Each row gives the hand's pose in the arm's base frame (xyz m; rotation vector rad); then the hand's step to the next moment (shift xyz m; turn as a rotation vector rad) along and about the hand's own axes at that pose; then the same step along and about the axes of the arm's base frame.
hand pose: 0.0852 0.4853 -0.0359 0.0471 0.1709 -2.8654
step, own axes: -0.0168 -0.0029 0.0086 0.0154 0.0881 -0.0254
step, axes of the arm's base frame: 0.0153 0.0062 0.0097 0.0093 -0.0853 -0.0358
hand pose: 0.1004 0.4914 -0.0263 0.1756 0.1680 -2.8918
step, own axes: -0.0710 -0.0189 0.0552 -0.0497 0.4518 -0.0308
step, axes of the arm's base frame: 0.0581 0.0275 0.0657 0.1611 -0.4206 -0.0687
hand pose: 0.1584 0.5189 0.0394 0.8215 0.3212 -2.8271
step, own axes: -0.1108 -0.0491 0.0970 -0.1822 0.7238 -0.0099
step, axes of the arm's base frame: 0.0317 0.0347 0.1479 0.3234 -0.6724 -0.0216
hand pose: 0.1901 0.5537 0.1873 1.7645 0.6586 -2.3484
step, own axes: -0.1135 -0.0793 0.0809 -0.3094 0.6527 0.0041
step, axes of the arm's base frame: -0.0648 0.0200 0.1453 0.3248 -0.6340 0.1197
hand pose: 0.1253 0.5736 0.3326 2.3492 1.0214 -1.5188
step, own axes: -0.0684 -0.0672 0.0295 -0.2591 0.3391 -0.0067
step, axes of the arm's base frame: -0.0807 0.0055 0.0593 0.1507 -0.3699 0.1504
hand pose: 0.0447 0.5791 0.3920 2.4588 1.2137 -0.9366
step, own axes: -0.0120 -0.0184 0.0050 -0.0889 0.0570 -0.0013
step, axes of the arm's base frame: -0.0219 0.0017 0.0050 0.0051 -0.0903 0.0545
